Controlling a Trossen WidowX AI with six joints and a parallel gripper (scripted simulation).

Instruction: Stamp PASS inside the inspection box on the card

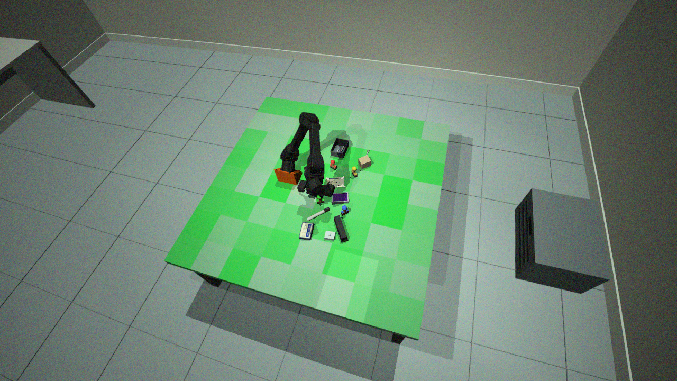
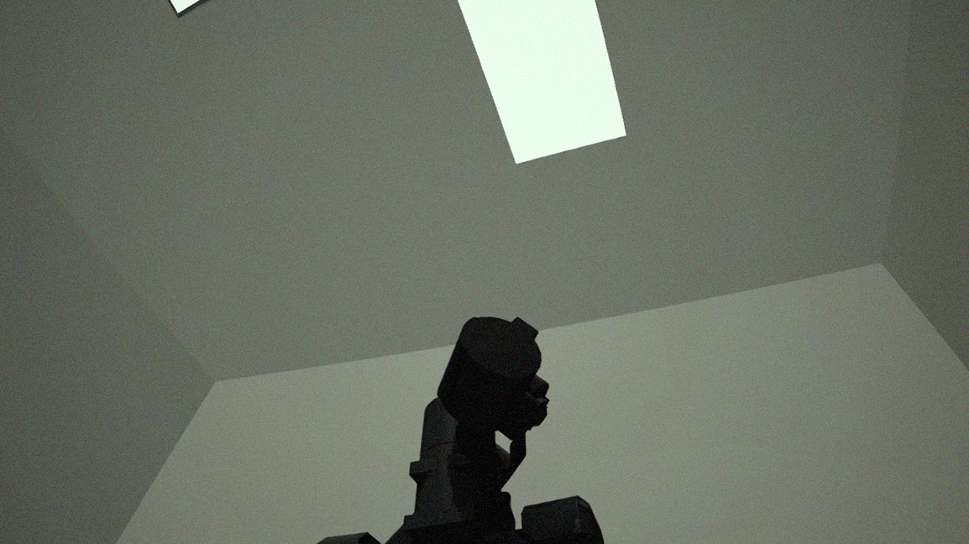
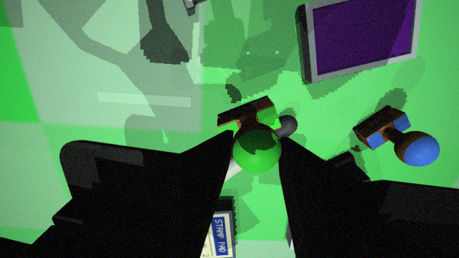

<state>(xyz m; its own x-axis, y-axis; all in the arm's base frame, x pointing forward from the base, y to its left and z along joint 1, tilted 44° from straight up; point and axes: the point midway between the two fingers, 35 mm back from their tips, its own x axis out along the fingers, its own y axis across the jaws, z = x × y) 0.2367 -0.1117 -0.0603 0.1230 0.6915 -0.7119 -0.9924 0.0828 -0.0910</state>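
My gripper tip is now 70 mm above the white marker, 50 mm to the left of it and 20 mm short of it. From my gripper tip the other things lie so: green-knobbed stamp: 20 mm below; purple ink pad: 90 mm ahead, 80 mm below, 70 mm to the left; blue-knobbed stamp: 140 mm ahead, 60 mm below, 10 mm to the right.
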